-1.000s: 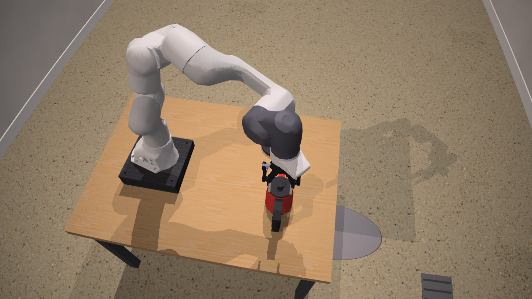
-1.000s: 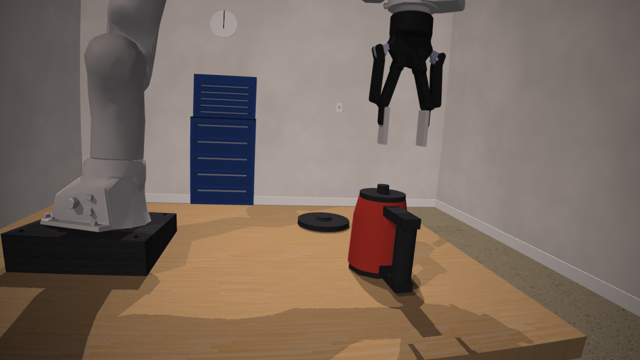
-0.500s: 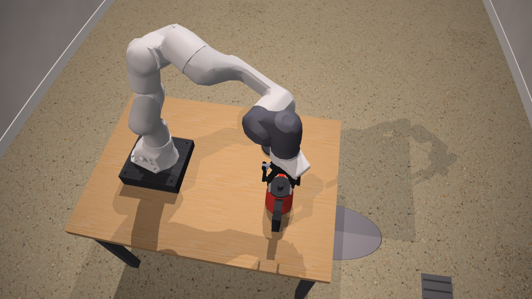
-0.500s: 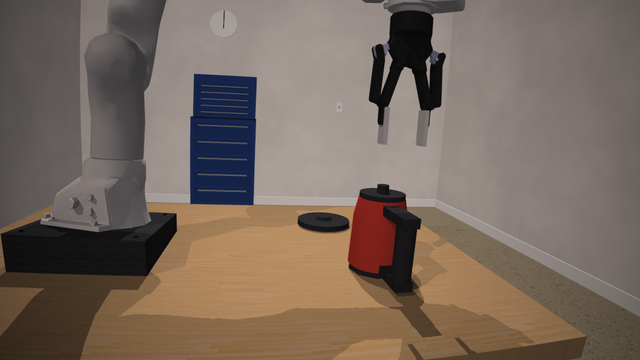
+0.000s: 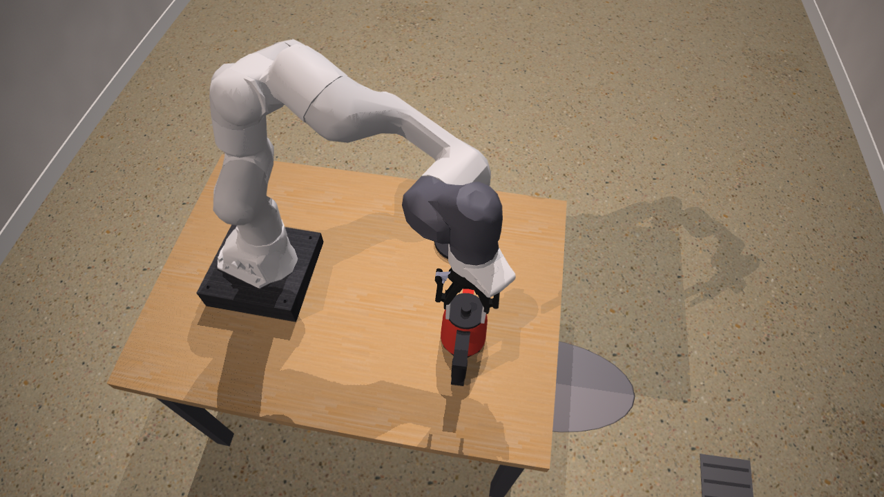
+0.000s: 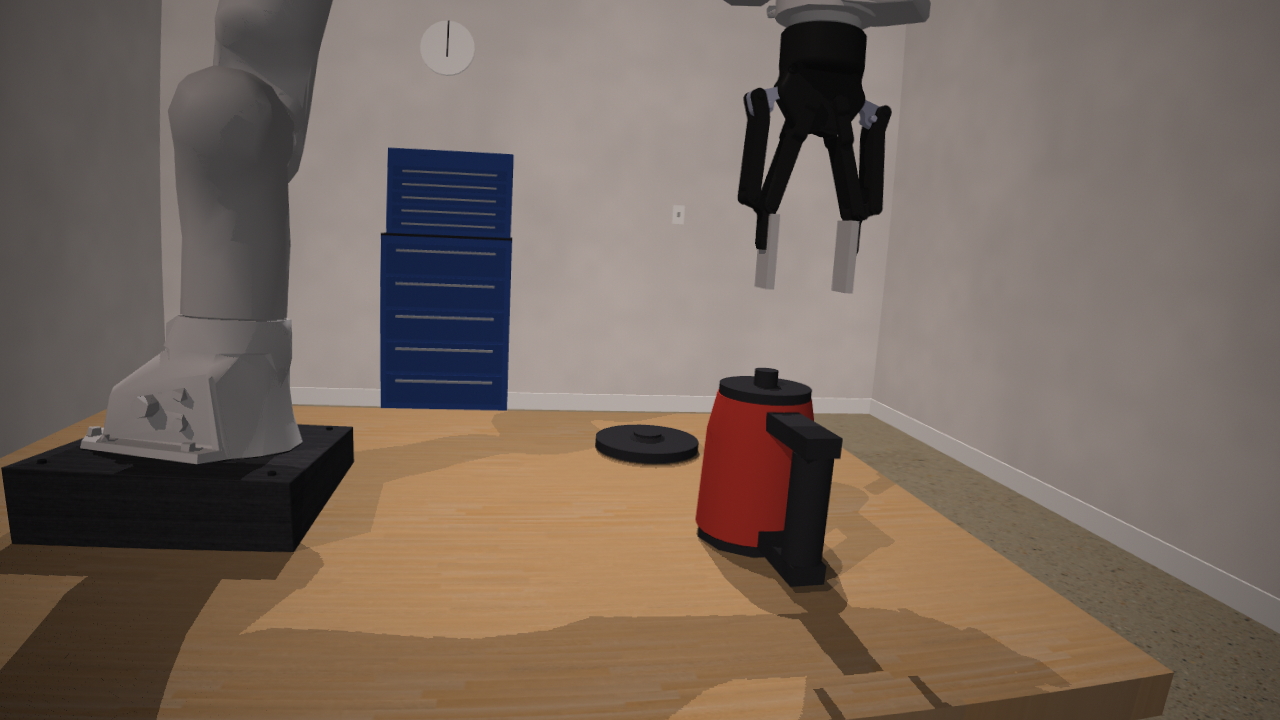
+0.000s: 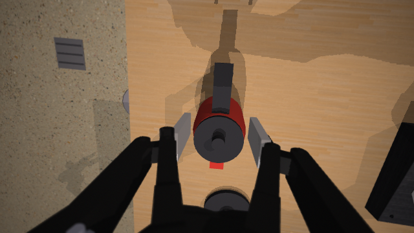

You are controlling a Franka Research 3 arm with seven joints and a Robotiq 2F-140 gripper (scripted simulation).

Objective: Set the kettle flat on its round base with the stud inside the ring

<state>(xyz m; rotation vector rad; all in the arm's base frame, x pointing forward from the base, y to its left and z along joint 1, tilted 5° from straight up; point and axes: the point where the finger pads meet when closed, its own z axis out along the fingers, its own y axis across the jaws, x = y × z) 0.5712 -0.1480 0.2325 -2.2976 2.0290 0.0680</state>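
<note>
Now: hand 210 mm above the kettle and 30 mm to the right of it. Round my hand: round black base 370 mm to the left, 280 mm below, 90 mm behind.
</note>
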